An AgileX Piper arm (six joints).
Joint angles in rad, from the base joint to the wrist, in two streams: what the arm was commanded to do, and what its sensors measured. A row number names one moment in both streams.
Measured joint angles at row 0:
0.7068 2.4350 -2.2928 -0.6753 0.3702 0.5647
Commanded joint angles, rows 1 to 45:
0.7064 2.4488 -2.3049 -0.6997 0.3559 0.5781
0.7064 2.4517 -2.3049 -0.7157 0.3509 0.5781
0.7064 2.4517 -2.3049 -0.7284 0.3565 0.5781
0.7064 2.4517 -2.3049 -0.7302 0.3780 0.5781
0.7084 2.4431 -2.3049 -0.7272 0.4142 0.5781
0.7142 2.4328 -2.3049 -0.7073 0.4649 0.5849
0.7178 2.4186 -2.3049 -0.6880 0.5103 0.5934
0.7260 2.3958 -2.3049 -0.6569 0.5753 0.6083
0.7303 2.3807 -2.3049 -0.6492 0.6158 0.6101
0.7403 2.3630 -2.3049 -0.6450 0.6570 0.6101
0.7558 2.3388 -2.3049 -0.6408 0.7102 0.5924
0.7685 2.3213 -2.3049 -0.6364 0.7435 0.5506
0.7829 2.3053 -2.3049 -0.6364 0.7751 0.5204
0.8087 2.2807 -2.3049 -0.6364 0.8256 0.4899
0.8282 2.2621 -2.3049 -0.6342 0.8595 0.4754
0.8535 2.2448 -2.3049 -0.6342 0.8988 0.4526
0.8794 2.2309 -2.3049 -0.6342 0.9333 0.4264
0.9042 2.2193 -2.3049 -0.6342 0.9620 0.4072
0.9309 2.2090 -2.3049 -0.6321 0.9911 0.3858
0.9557 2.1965 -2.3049 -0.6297 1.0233 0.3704
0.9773 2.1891 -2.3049 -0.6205 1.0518 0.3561
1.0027 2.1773 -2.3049 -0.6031 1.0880 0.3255
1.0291 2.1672 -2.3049 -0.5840 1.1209 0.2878
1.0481 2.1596 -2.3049 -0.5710 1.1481 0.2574
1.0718 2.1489 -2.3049 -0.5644 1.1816 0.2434
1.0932 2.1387 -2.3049 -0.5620 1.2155 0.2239
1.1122 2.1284 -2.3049 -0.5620 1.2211 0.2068
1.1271 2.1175 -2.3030 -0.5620 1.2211 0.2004
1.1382 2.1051 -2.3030 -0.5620 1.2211 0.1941
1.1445 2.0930 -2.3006 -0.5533 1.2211 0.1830
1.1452 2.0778 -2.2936 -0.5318 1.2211 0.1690
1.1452 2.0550 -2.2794 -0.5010 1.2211 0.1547
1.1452 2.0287 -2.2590 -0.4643 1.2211 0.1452
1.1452 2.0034 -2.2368 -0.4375 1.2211 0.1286
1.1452 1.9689 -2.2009 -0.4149 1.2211 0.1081
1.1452 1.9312 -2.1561 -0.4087 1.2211 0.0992
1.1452 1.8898 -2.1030 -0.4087 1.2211 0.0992
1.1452 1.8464 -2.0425 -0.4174 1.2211 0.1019
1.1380 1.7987 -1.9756 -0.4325 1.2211 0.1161
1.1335 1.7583 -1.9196 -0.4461 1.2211 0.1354
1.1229 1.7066 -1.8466 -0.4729 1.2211 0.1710
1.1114 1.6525 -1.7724 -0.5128 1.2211 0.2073
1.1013 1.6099 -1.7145 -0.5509 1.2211 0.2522
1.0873 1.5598 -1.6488 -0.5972 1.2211 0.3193
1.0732 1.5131 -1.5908 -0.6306 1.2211 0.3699
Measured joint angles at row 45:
1.1200 1.6769 -1.7857 -0.4958 1.2104 0.1991
